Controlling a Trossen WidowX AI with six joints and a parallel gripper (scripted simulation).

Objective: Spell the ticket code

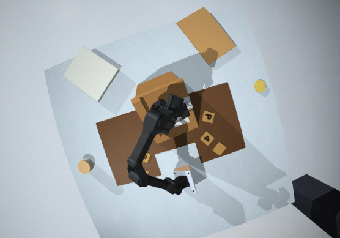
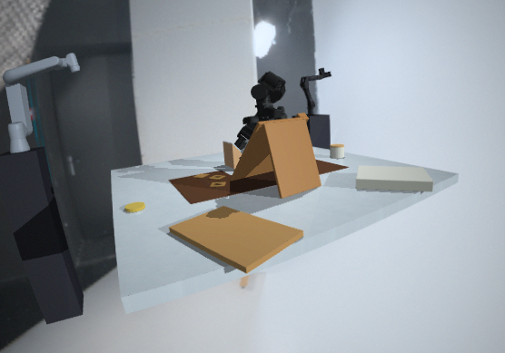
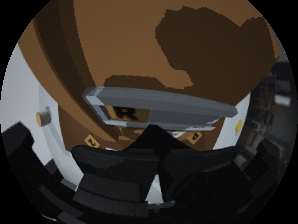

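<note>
Right now my gripper tip is 5 cm past the white ticket, 5 cm to the left of it and 9 cm above it. The rest, counted from my gripper tip: brown mat 16 cm behind, 2 cm to the left, 17 cm below; then orange slab 35 cm ahead, 35 cm to the right, 17 cm below; then cream slab 36 cm ahead, 34 cm to the left, 16 cm below.
</note>
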